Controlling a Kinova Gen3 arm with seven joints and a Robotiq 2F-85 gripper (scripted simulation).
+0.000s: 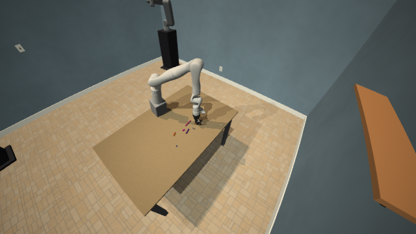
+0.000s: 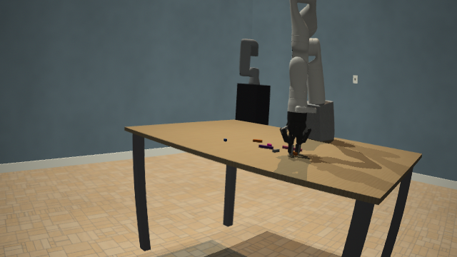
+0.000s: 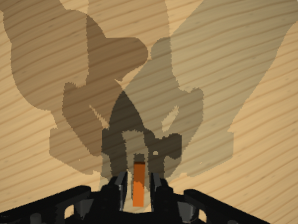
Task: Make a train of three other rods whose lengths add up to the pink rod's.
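Now: the blue rod 33 cm to the right of my hand and 1 cm below it. Round my hand: pink rod: 7 cm behind, 5 cm to the right, 1 cm below; then grey rod: 7 cm to the right, 1 cm below, 1 cm ahead; then purple rod: 14 cm to the right, 2 cm behind, 1 cm below.
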